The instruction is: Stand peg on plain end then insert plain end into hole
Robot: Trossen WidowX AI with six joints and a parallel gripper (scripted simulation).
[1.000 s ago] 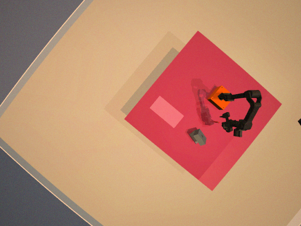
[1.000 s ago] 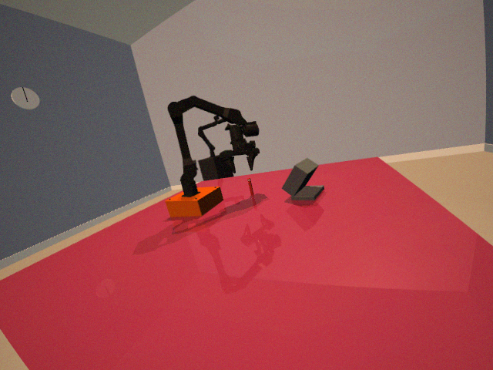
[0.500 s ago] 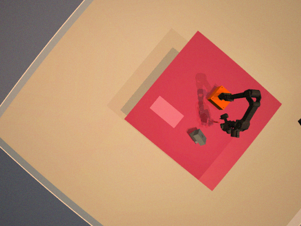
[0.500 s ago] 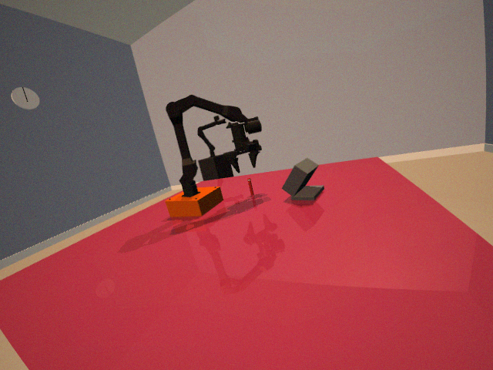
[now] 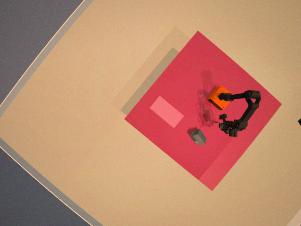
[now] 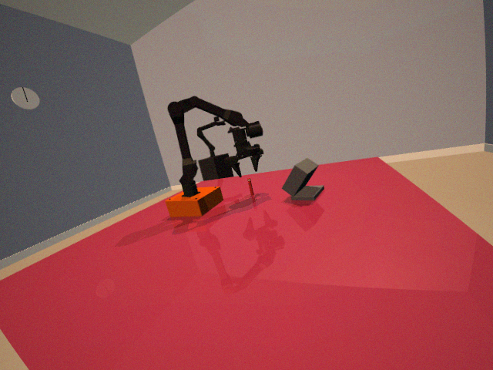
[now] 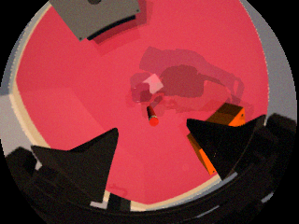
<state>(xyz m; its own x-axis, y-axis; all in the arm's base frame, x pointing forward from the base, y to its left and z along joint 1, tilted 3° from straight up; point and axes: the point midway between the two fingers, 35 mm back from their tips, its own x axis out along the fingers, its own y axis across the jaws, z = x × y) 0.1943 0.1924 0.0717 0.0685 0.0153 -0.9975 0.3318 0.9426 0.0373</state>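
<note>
Now: gripper tip 4 cm above the red peg. From my gripper tip the other things lie so: grey sloped panel: 25 cm ahead, 1 cm to the right, 3 cm below.
</note>
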